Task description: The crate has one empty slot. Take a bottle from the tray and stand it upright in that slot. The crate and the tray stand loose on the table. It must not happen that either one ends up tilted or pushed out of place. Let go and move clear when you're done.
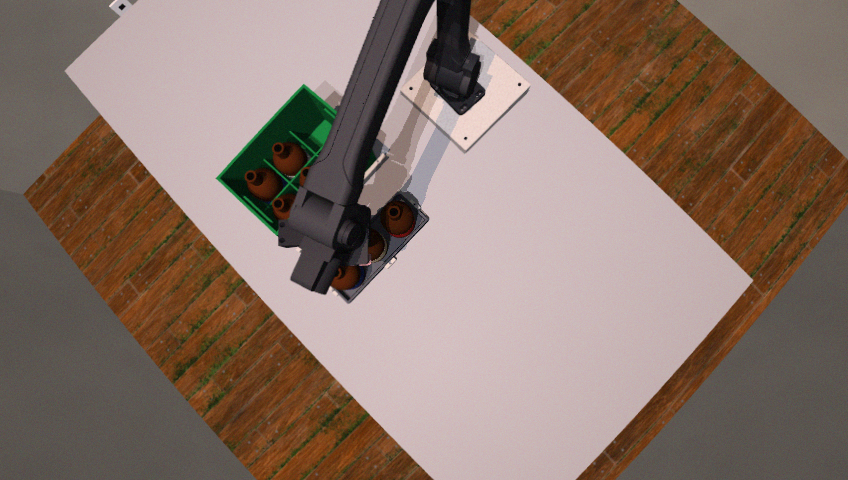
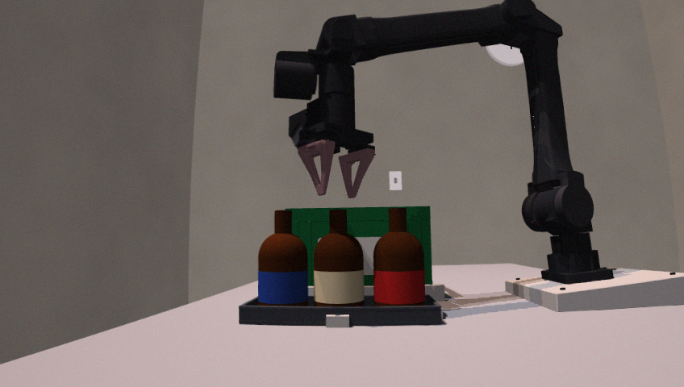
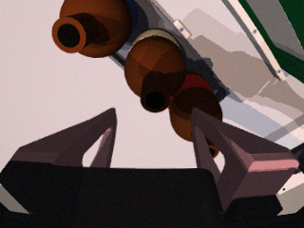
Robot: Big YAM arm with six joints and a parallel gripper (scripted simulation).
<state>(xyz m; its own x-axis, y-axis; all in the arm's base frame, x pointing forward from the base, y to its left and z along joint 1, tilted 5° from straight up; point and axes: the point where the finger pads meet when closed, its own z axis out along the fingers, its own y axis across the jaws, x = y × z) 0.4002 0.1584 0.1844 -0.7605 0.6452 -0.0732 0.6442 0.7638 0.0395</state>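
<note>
My hand is 18 cm above the dark tray. Round my hand: green crate (23 cm to the right, 10 cm below).
</note>
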